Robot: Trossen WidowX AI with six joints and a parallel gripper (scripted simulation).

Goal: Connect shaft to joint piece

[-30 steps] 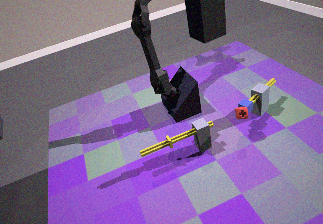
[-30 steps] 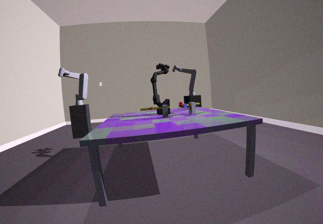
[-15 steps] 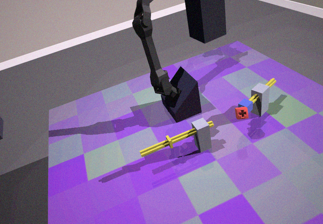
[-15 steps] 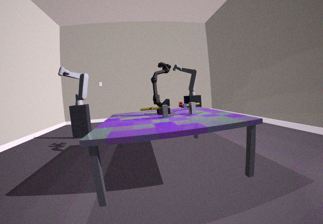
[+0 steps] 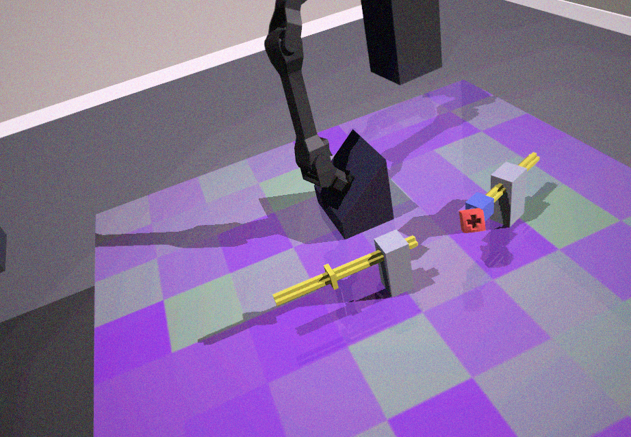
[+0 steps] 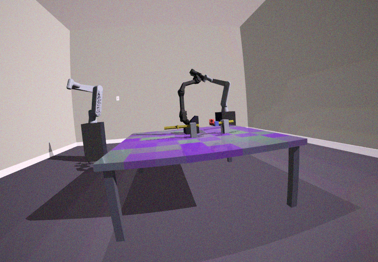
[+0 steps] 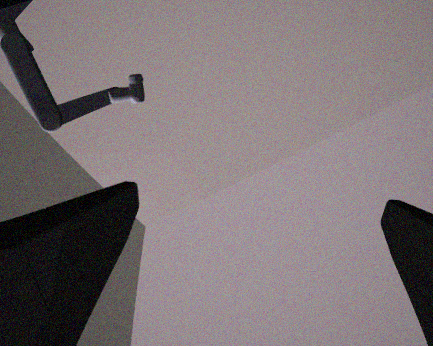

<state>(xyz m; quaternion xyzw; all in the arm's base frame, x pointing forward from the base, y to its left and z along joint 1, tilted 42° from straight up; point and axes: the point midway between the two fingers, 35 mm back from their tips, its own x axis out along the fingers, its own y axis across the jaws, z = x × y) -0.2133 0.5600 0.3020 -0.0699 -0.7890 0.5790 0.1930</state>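
The red square joint piece lies 620 mm ahead of my gripper tip, 110 mm to the right of it and 560 mm below it.
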